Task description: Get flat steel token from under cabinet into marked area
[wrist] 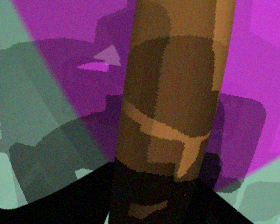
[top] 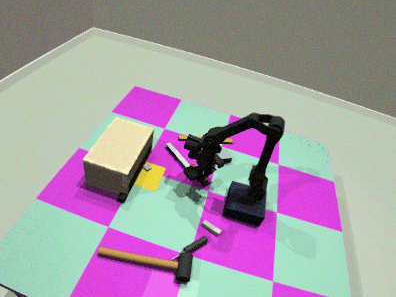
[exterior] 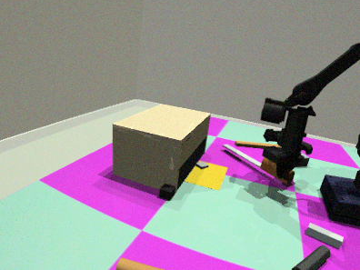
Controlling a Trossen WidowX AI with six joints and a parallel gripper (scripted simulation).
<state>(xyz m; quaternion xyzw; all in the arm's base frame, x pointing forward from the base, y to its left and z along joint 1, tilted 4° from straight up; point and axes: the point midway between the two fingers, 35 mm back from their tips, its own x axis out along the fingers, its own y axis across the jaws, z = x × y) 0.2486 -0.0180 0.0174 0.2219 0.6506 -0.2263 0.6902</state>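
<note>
The grey block lies 6 cm behind my gripper tip, 21 cm to the right of it and 1 cm below it. From my gripper tip the other things lie so: grey bar (11 cm behind, 21 cm to the left, 2 cm below); wooden stick (5 cm ahead, 31 cm to the right, 2 cm below); grey steel token (25 cm ahead, 2 cm to the left, 2 cm below).
</note>
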